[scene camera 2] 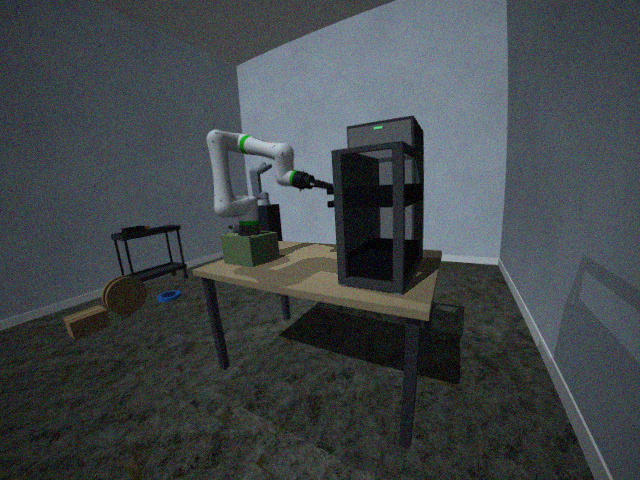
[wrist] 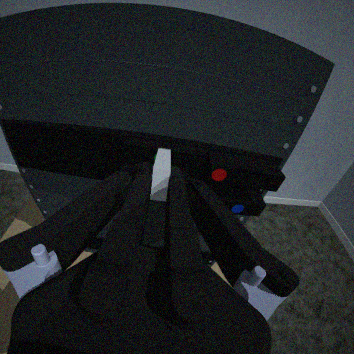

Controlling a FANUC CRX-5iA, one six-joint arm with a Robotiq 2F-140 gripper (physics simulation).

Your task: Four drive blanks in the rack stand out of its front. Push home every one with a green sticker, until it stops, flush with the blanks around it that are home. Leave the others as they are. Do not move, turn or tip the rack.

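The dark rack [scene camera 2: 339, 227] [wrist: 150, 95] stands upright on the table. My gripper [scene camera 2: 325, 185] [wrist: 162, 159] is shut and empty, its pale fingertips at the dark row of blanks on the rack's front. A sliver of a green sticker [wrist: 155, 158] shows beside the fingertips; the rest is hidden behind them. Right of them in the wrist view, a blank with a red sticker [wrist: 219, 175] stands out. Below it, a blank with a blue sticker [wrist: 237, 209] also stands out. Contact at the fingertips and the depth of the green-stickered blank cannot be told.
The wooden table [scene camera 2: 310, 290] carries the rack and the green block [scene camera 2: 250, 249] under the arm. A grey box with a green light [scene camera 2: 377, 127] shows above the rack. A dark side table [scene camera 2: 147, 232] stands at the left, with a blue ring [scene camera 2: 160, 296] on the floor.
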